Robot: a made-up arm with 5 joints.
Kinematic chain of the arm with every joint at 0, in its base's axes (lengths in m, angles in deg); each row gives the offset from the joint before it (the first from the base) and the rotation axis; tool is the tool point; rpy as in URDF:
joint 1: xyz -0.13 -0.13 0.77 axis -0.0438 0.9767 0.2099
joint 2: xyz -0.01 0 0.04 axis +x
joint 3: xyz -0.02 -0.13 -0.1 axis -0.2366 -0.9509 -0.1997
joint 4: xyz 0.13 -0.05 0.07 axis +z
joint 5: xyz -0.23 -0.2 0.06 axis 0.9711 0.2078 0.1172
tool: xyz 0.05 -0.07 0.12 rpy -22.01 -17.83 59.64
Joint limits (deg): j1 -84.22..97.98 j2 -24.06..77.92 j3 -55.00..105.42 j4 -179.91..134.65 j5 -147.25..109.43
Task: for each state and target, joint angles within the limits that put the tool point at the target. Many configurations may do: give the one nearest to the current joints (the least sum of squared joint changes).
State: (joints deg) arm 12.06 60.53 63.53 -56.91 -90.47
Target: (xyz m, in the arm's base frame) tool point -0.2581 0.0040 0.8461
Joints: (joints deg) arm 16.41 67.25 95.46 -64.77 -106.32
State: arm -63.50 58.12 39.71 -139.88 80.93
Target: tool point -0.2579 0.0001 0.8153
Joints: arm -67.93 65.90 25.65 -130.85 82.73
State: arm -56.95 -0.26 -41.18 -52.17 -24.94
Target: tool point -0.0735 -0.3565 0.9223
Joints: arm -16.29 21.60 -55.00 -57.48 -40.79
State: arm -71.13 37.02 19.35 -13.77 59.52
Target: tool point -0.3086 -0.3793 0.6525
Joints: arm -45.62 27.71 -26.11 -58.89 47.13
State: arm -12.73 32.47 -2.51 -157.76 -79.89
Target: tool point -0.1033 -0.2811 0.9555
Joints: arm -24.04 63.09 22.88 -136.45 -83.81
